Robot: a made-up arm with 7 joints.
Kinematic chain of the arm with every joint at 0, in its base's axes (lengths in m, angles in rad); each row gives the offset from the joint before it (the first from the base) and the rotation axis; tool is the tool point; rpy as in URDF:
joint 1: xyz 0 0 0.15 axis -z
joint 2: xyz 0 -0.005 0.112 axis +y
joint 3: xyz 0 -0.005 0.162 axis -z
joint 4: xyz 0 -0.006 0.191 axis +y
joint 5: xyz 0 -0.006 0.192 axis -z
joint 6: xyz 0 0 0.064 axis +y
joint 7: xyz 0 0 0.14 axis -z
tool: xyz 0 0 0 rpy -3.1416 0 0
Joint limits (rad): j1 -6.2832..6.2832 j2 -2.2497..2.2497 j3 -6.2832..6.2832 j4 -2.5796..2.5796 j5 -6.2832..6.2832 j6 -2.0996..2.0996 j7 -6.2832..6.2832
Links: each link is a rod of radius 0.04 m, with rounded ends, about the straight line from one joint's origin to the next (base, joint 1, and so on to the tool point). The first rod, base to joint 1, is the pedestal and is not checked.
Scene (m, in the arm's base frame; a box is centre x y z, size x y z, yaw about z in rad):
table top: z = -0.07
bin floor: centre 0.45 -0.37 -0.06 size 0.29 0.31 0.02 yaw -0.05
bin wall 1: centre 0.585 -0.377 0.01 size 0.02 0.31 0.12 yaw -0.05
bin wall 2: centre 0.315 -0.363 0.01 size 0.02 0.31 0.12 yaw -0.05
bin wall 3: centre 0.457 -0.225 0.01 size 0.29 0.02 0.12 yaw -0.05
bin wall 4: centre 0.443 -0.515 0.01 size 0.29 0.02 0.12 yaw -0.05
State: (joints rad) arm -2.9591 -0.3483 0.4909 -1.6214 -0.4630 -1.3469 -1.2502
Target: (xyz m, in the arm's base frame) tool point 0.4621 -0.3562 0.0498
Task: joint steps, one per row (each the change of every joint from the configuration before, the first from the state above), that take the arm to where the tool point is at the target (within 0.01 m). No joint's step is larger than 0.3 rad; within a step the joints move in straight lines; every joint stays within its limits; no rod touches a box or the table.
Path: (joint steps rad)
1: 0.0819 -0.2572 -0.0043 0.1862 -0.0260 0.1592 0.0000
2: 0.0820 -0.2572 -0.0043 0.1862 -0.0260 0.1592 0.0000
3: 0.0819 -0.2572 -0.0043 0.1863 -0.0260 0.1592 0.0000
4: 0.0819 -0.2572 -0.0043 0.1862 -0.0260 0.1592 0.0000

